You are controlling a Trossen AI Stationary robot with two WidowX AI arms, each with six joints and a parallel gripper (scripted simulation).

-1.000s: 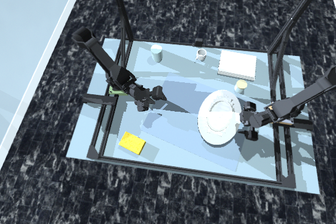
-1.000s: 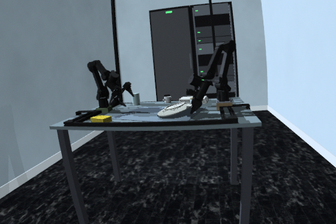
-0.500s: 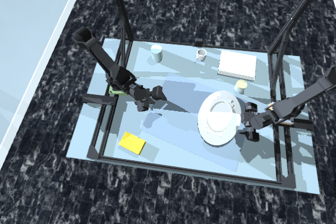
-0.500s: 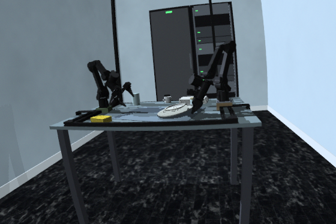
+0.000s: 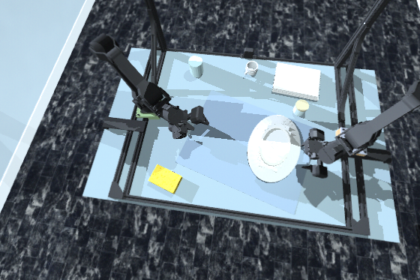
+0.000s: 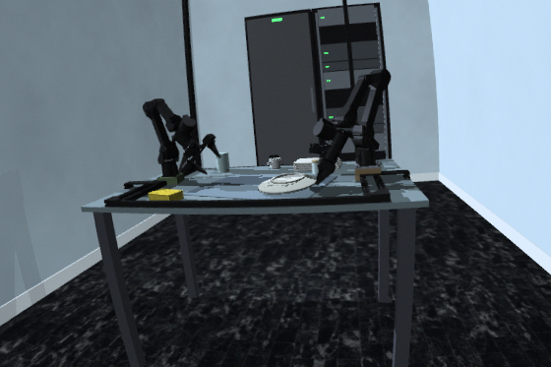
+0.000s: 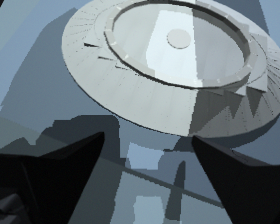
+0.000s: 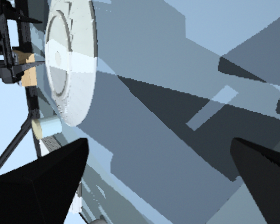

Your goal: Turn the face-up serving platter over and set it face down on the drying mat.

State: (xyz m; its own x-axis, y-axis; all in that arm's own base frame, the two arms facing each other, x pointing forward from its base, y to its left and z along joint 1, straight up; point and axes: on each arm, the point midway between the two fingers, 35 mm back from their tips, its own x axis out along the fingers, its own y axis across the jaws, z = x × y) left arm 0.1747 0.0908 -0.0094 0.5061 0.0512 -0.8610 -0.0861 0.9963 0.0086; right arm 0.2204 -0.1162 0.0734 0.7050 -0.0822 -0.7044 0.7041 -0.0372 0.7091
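Right now my left hand is 2 cm past the white oval serving platter, 13 cm to the left of it and 2 cm above it. From my left hand the other things lie so: white folded stack: 36 cm behind, 6 cm to the right, 2 cm below; then blue drying mat: 1 cm behind, 24 cm to the right, 5 cm below; then white mug: 37 cm behind, 28 cm to the right, 2 cm below.
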